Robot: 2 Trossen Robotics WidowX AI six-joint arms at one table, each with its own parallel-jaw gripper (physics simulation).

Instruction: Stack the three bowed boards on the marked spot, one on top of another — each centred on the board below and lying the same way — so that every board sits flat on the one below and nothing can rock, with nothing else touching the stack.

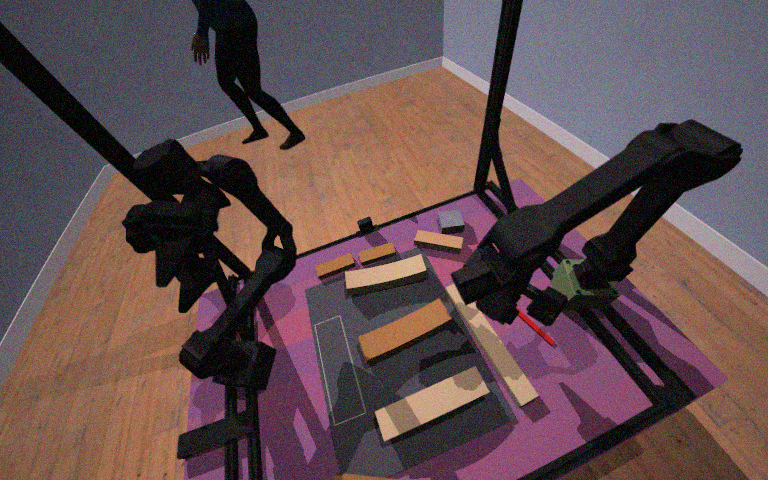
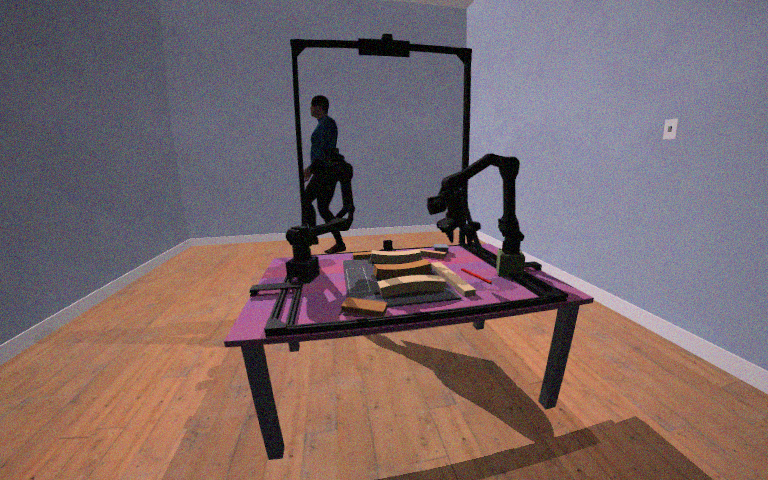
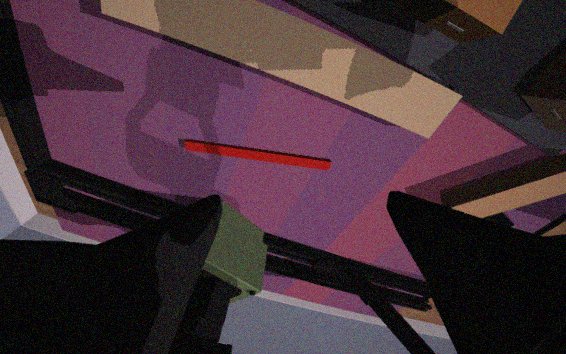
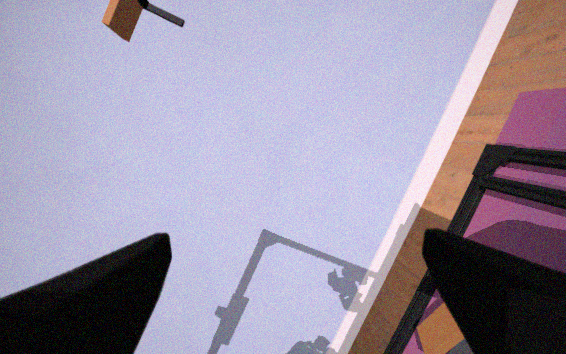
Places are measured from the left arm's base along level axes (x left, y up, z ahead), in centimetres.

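Pixels of known places: left gripper, fingertip midpoint: [image 2: 460, 244] [image 3: 304, 201]; right gripper, fingertip midpoint: [image 1: 172, 301] [image 2: 324, 177] [image 4: 297, 243]; left arm's base, link origin: [image 1: 590, 276] [image 2: 511, 252] [image 3: 208, 287]; right arm's base, link origin: [image 1: 236, 361] [image 2: 302, 259].
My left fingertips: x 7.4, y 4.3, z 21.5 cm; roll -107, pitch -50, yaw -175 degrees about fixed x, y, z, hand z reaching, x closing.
Ahead of a thing's pixels: the offset from my left fingertips to its top centre. "spot": to the spot under its first point. Level surfaces: height alone.
Three bowed boards lie apart on the dark mat @(dy -12.9 cm) [image 1: 325, 297]: a pale one @(dx -10.2, dy -7.7, dz +29.5 cm) [image 1: 386, 275] [image 2: 396, 257] at the back, an orange one @(dx +5.5, dy -8.0, dz +22.9 cm) [image 1: 404, 331] [image 2: 402, 268] in the middle, dipping at its centre, and a pale one @(dx +21.0, dy -7.8, dz +16.2 cm) [image 1: 433, 404] [image 2: 412, 285] in front, arching upward. The marked spot is a thin white outline @(spot: dx +26.1, dy -12.9, dz +34.7 cm) [image 1: 350, 420] at the mat's left; no board lies in it. My left gripper [image 1: 523, 308] [image 3: 304, 201] is open and empty, above the table right of the boards. My right gripper [image 1: 174, 297] [image 4: 297, 243] is open and empty, raised high at the left, away from the boards.
A long pale plank @(dx +5.4, dy -11.3, dz +3.3 cm) [image 1: 498, 356] [image 2: 453, 278] lies along the mat's right edge. Beyond it are a red stick @(dx -0.3, dy -12.9, dz -6.9 cm) [image 1: 536, 328] [image 3: 260, 155] and a green block [image 2: 509, 263]. Small blocks and a grey block @(dx -31.5, dy -9.9, dz +10.2 cm) [image 1: 451, 220] lie behind the mat; an orange block @(dx +38.3, dy -10.3, dz +28.7 cm) [image 2: 364, 306] lies in front.
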